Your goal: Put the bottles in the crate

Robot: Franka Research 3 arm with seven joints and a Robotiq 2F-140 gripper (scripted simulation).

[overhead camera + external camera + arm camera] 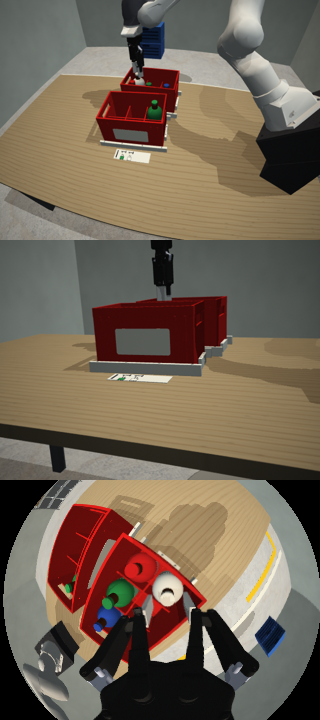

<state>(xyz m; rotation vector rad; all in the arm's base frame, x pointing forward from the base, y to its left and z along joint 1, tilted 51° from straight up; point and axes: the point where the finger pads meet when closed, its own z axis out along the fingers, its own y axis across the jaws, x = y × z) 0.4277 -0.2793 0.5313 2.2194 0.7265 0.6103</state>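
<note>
Now: the white-label bottle 10 cm below my hand. Also, from my hand: blue-capped bottle 13 cm behind, 15 cm to the left, 10 cm below; then pick list 8 cm ahead, 42 cm to the left, 18 cm below; then red-capped bottle 3 cm ahead, 8 cm to the left, 10 cm below.
</note>
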